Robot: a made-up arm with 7 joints. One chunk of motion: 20 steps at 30 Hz.
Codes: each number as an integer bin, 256 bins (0 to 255) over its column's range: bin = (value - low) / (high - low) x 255, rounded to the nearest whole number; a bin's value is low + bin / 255 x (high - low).
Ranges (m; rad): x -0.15..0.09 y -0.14..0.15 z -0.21..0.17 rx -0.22..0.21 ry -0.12..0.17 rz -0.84..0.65
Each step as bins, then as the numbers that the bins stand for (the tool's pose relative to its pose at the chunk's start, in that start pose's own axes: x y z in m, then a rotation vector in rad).
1 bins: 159 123 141 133 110 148
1 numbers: -0.0004 -0.0001 0.0001 0.0043 0.0051 0.0248
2 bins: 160 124 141 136 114 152
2 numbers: 0.0006 0.0010 0.0001 0.0093 0.0096 0.0482
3 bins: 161 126 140 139 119 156
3 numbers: 0.0015 0.0033 -0.0014 0.0144 0.0153 0.0715
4 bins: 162 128 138 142 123 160
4 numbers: 0.0025 0.0056 -0.0044 0.0195 0.0199 0.0949
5 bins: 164 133 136 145 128 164
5 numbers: 0.0044 0.0113 -0.0073 0.0245 0.0256 0.1183
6 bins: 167 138 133 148 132 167
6 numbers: 0.0072 0.0169 -0.0118 0.0296 0.0301 0.1358
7 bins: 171 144 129 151 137 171
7 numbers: 0.0109 0.0238 -0.0178 0.0346 0.0358 0.1592
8 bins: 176 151 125 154 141 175
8 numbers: 0.0156 0.0317 -0.0237 0.0397 0.0404 0.1825
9 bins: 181 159 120 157 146 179
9 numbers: 0.0204 0.0408 -0.0312 0.0447 0.0460 0.2059
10 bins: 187 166 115 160 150 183
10 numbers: 0.0260 0.0488 -0.0386 0.0498 0.0506 0.2293
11 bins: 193 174 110 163 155 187
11 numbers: 0.0316 0.0579 -0.0461 0.0549 0.0563 0.2527
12 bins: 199 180 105 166 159 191
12 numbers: 0.0373 0.0647 -0.0535 0.0599 0.0608 0.2760
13 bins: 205 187 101 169 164 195
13 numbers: 0.0429 0.0727 -0.0595 0.0650 0.0665 0.2994
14 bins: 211 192 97 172 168 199
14 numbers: 0.0486 0.0784 -0.0655 0.0700 0.0711 0.3228
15 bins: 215 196 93 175 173 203
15 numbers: 0.0524 0.0829 -0.0714 0.0751 0.0767 0.3462
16 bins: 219 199 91 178 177 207
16 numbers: 0.0561 0.0863 -0.0744 0.0802 0.0813 0.3695
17 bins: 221 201 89 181 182 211
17 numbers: 0.0580 0.0886 -0.0774 0.0852 0.0870 0.3929
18 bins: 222 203 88 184 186 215
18 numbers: 0.0589 0.0909 -0.0789 0.0903 0.0915 0.4163
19 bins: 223 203 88 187 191 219
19 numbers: 0.0599 0.0909 -0.0789 0.0953 0.0972 0.4396
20 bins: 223 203 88 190 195 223
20 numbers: 0.0599 0.0909 -0.0789 0.1004 0.1018 0.4630
